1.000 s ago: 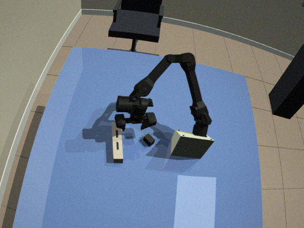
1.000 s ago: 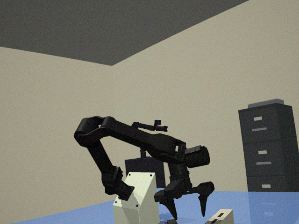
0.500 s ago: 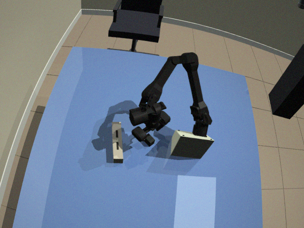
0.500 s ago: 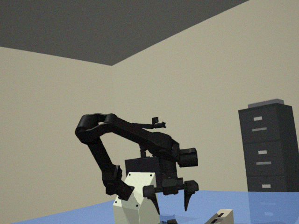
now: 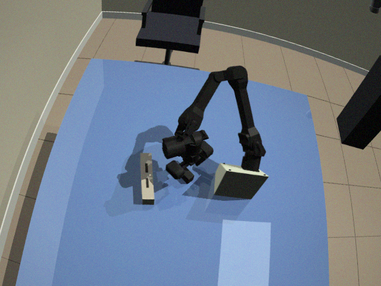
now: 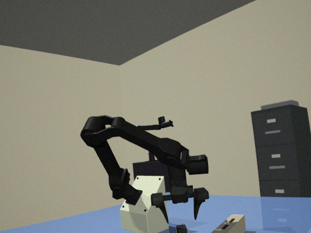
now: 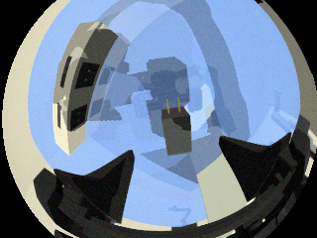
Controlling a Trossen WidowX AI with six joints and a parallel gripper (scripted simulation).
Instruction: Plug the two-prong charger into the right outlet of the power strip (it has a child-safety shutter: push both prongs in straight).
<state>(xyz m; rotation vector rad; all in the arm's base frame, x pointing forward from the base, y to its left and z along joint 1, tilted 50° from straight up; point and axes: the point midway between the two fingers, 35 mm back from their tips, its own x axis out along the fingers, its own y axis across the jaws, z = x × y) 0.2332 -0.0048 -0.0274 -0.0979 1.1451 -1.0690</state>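
My gripper tip is 40 mm above the dark grey charger, 10 mm to the left of it and 10 mm short of it.
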